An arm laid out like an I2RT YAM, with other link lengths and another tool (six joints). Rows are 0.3 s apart.
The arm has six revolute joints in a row. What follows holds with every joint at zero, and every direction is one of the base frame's. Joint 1 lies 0.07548 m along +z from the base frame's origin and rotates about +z. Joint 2 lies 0.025 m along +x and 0.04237 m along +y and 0.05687 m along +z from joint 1 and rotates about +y. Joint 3 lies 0.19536 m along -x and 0.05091 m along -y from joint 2 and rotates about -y. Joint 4 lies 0.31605 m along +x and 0.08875 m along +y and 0.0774 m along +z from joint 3 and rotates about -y. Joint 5 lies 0.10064 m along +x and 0.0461 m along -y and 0.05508 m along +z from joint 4 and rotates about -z. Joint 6 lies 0.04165 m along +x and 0.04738 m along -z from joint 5 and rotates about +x. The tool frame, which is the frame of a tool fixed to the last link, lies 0.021 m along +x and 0.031 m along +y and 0.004 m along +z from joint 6; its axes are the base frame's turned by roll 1.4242, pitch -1.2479 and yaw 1.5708 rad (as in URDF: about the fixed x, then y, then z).
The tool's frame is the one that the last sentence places.
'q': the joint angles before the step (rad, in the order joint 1, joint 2, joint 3, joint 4, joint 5, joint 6). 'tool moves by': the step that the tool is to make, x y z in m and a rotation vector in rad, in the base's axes. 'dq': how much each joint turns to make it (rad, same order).
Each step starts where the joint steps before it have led.
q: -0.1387 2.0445 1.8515 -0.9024 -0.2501 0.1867
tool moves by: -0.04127 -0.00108 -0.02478 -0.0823 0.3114 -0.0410
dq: 0.0012 0.0000 -0.0001 -0.2975 0.1309 0.0000
